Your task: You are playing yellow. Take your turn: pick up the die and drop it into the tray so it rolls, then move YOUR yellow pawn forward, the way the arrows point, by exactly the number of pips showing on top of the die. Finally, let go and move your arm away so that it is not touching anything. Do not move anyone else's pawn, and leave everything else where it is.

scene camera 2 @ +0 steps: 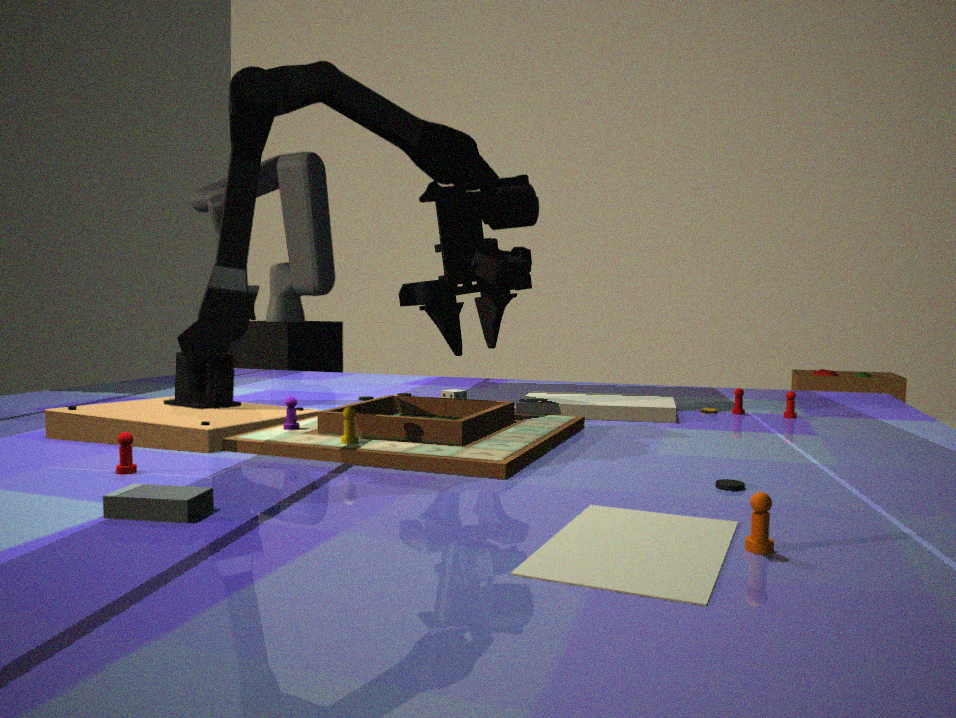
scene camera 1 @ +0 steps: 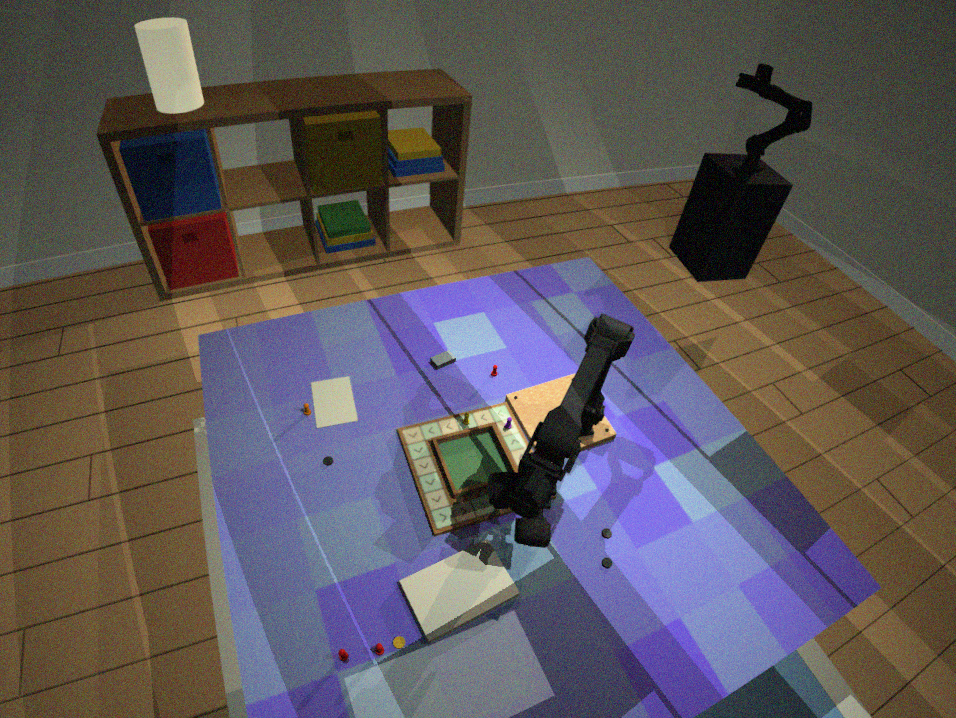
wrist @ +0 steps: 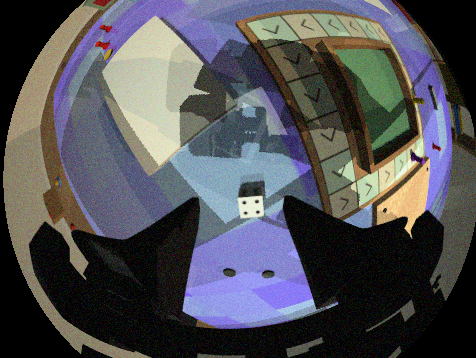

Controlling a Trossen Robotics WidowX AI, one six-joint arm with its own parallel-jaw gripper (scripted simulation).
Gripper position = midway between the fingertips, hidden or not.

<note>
My gripper [scene camera 2: 475,352] is open, holding nothing. Further things: a white die [wrist: 250,198], a white slab [scene camera 1: 444,597], a white sheet [scene camera 2: 670,557], an orange pawn [scene camera 2: 759,543] and a green-floored tray [scene camera 1: 471,460].
The white slab also shows in scene camera 2 [scene camera 2: 625,407] and in the wrist view [wrist: 160,94]. The white sheet also shows in scene camera 1 [scene camera 1: 333,400]. My gripper shows as well in scene camera 1 [scene camera 1: 524,525] and in the wrist view [wrist: 242,203]. The wrist view misses the orange pawn: it is out of frame.
</note>
